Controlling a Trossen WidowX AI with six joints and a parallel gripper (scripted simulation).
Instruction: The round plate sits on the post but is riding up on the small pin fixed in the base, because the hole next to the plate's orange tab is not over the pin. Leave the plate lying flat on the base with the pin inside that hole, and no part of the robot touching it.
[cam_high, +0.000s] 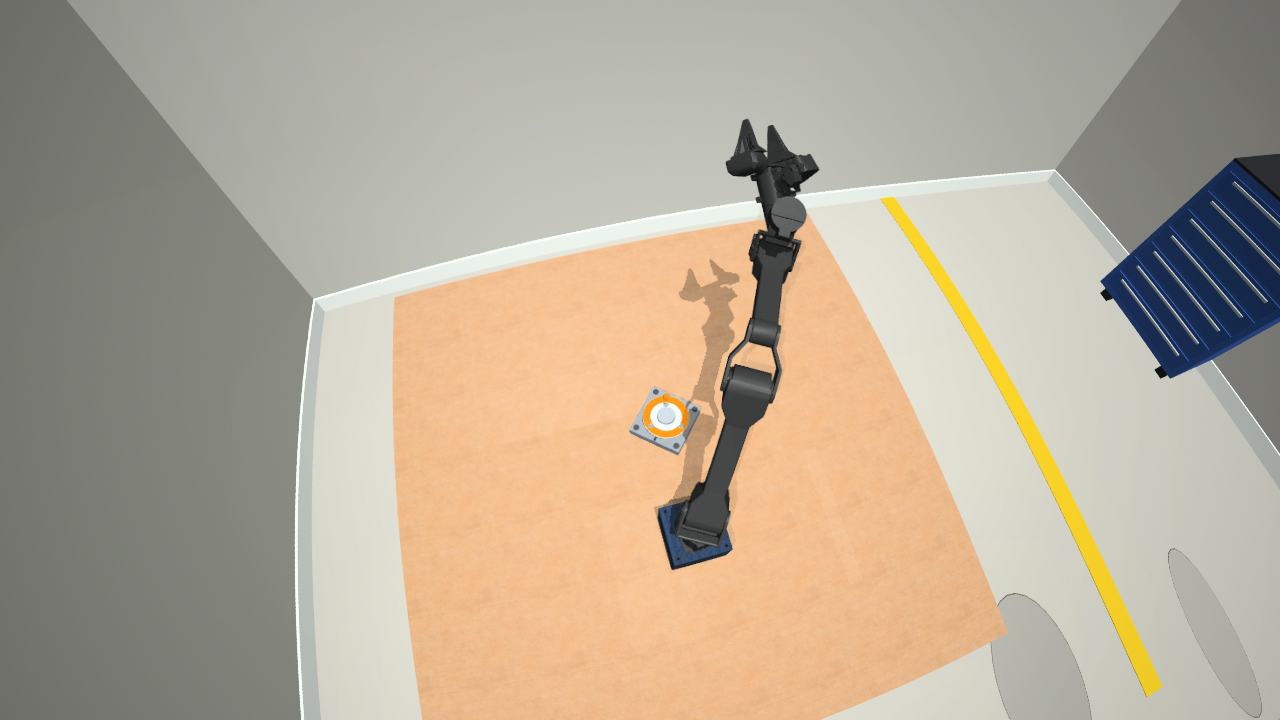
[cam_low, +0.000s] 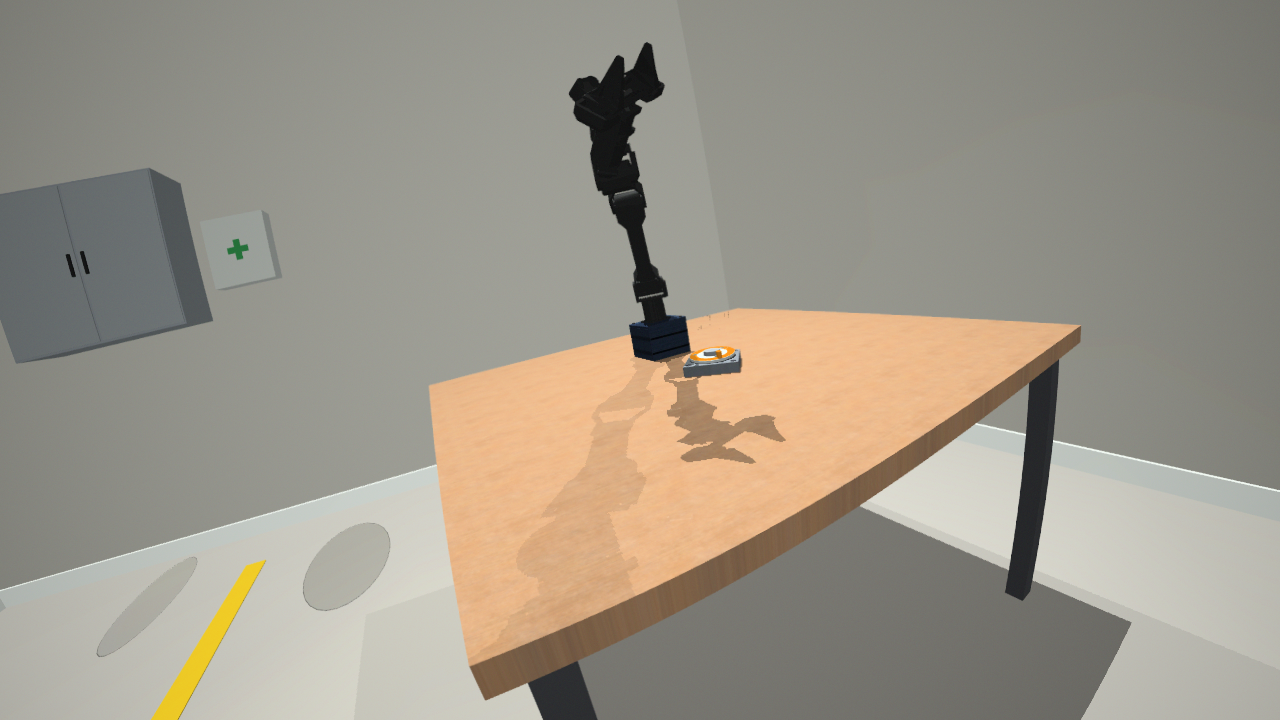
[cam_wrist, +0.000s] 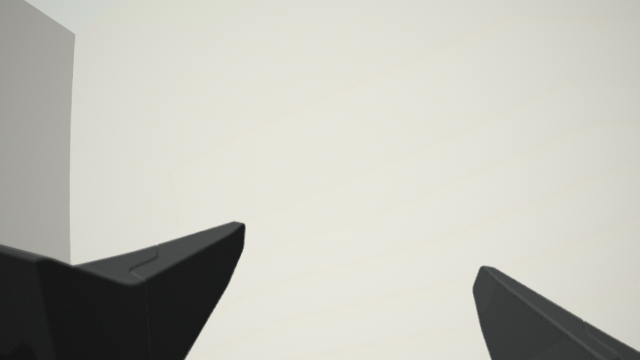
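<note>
My gripper tip is 23 cm past the round plate, 26 cm to the right of it and 55 cm above it.
</note>
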